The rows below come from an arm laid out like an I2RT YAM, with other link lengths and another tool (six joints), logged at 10 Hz.
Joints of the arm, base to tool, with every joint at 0 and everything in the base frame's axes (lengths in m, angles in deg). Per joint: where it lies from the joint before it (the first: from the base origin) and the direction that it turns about. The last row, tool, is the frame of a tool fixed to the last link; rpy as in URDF.
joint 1: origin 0 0 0.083 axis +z
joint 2: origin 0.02 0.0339 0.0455 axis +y
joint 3: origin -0.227 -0.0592 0 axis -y
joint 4: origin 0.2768 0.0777 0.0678 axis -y
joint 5: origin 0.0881 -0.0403 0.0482 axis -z
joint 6: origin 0.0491 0 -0.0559 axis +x
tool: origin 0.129 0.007 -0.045 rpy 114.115 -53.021 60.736
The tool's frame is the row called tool.
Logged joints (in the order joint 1, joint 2, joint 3, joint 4, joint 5, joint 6), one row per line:
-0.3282, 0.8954, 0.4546, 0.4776, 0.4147, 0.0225
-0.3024, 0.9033, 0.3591, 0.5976, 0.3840, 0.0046
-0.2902, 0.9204, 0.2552, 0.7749, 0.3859, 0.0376
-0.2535, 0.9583, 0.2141, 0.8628, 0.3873, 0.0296
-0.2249, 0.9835, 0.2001, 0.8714, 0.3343, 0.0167
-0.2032, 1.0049, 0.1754, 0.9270, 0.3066, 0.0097
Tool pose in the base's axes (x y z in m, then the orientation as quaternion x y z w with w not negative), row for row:
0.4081, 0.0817, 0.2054, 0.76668, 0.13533, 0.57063, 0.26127
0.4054, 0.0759, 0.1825, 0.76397, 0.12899, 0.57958, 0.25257
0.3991, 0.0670, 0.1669, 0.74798, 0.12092, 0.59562, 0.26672
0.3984, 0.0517, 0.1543, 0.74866, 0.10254, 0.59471, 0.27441
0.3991, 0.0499, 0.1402, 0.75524, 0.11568, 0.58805, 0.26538
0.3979, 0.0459, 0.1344, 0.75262, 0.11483, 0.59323, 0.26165
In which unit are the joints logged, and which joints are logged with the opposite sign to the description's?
The joints are logged in radians. Opposite sign: joint 1, joint 6.
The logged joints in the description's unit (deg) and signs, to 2 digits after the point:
18.80, 51.30, 26.05, 27.36, 23.76, -1.29
17.33, 51.76, 20.57, 34.24, 22.00, -0.26
16.63, 52.74, 14.62, 44.40, 22.11, -2.15
14.52, 54.91, 12.27, 49.43, 22.19, -1.70
12.89, 56.35, 11.46, 49.93, 19.15, -0.96
11.64, 57.58, 10.05, 53.11, 17.57, -0.56

